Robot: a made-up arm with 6 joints.
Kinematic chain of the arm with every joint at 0, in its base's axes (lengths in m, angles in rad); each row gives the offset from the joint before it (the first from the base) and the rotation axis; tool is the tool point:
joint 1: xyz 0 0 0.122 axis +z
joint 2: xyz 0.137 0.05 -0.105 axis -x
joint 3: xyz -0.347 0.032 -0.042 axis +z
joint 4: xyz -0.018 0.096 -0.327 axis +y
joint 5: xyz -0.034 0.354 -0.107 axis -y
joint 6: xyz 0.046 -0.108 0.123 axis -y
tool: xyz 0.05 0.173 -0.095
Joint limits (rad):
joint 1: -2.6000..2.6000
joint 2: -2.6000..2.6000
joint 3: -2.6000..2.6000
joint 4: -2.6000..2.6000
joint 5: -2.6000..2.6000
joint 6: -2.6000..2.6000
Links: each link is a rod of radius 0.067 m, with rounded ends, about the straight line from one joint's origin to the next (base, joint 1, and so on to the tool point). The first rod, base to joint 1, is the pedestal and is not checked.
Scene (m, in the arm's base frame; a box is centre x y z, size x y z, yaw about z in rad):
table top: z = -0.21
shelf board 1: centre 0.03 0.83 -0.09 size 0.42 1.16 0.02 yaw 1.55
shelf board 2: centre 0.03 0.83 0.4 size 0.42 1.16 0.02 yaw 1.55
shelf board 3: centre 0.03 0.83 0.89 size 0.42 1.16 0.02 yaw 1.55
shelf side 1: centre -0.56 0.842 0.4 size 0.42 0.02 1 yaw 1.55
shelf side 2: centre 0.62 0.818 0.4 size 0.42 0.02 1 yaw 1.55
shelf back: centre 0.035 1.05 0.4 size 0.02 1.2 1 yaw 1.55
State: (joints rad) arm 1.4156 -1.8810 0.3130 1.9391 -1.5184 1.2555
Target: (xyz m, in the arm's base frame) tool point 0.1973 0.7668 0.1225
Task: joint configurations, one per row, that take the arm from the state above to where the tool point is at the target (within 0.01 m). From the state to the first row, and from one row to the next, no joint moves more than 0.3 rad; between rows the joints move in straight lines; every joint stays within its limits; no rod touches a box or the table.
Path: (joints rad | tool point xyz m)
1: 1.4371 -1.7615 0.0976 2.0137 -1.2387 1.1977 | -0.4208 -0.4738 0.6038
2: 1.4586 -1.6420 -0.1179 2.0883 -0.9591 1.1398 | -0.4774 -0.3310 0.6171
3: 1.4800 -1.5225 -0.3333 2.1629 -0.6794 1.0820 | -0.5396 -0.1806 0.5784
4: 1.5015 -1.4030 -0.5488 2.2374 -0.3997 1.0242 | -0.5921 -0.0360 0.4880
5: 1.5230 -1.2834 -0.7642 2.3120 -0.1200 0.9663 | -0.6200 0.0909 0.3536
6: 1.5445 -1.1639 -0.9797 2.3866 0.1596 0.9085 | -0.6112 0.1910 0.1898
7: 1.2617 -1.1377 -0.9581 2.2295 -0.0450 1.0039 | -0.5655 0.3458 0.1884
8: 0.9789 -1.1114 -0.9365 2.0725 -0.2496 1.0993 | -0.4803 0.4917 0.1832
9: 0.6960 -1.0852 -0.9149 1.9154 -0.4542 1.1947 | -0.3558 0.6182 0.1740
10: 0.4132 -1.0589 -0.8933 1.7583 -0.6588 1.2902 | -0.1957 0.7134 0.1606
11: 0.1304 -1.0327 -0.8717 1.6012 -0.8634 1.3856 | -0.0074 0.7661 0.1434
12: -0.1524 -1.0064 -0.8501 1.4442 -1.0680 1.4810 | 0.1973 0.7668 0.1225

